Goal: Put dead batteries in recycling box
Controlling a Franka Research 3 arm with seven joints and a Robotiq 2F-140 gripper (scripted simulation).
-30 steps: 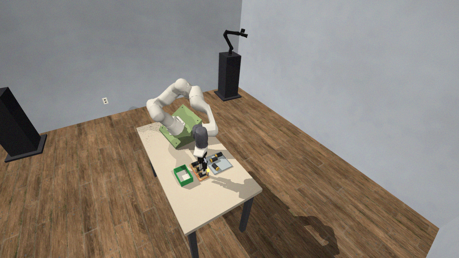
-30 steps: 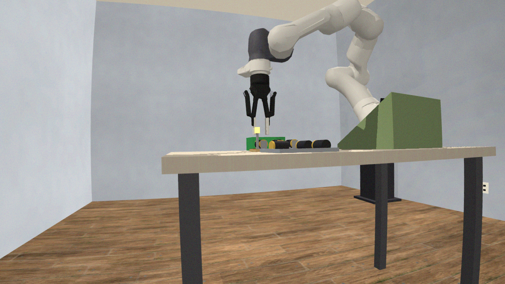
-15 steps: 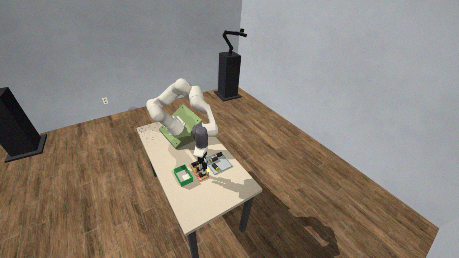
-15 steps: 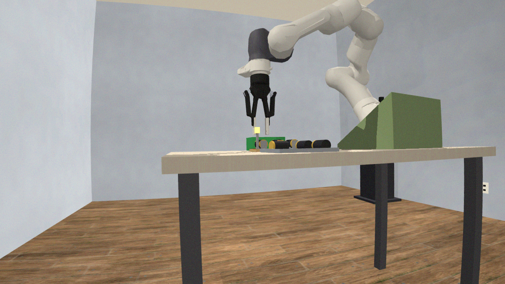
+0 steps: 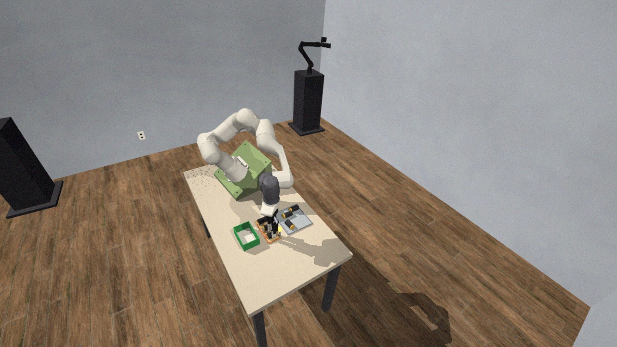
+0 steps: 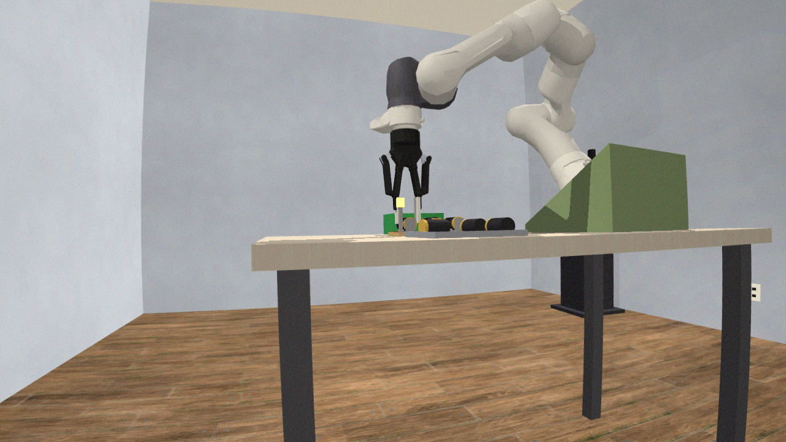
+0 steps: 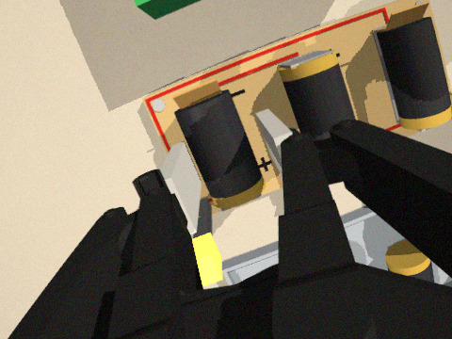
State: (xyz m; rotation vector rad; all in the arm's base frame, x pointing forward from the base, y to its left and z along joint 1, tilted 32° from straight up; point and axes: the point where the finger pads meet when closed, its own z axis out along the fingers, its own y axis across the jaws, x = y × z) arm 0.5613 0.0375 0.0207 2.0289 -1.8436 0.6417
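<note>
The bulb post is 40 mm to the left of my hand, 30 mm ahead of it and 20 mm below it. Round my hand: battery holder 60 mm behind, 50 mm below, 10 mm to the right; green recycling box 140 mm to the right, 50 mm below, 50 mm behind; grey tray 170 mm to the left, 70 mm behind, 60 mm below.
</note>
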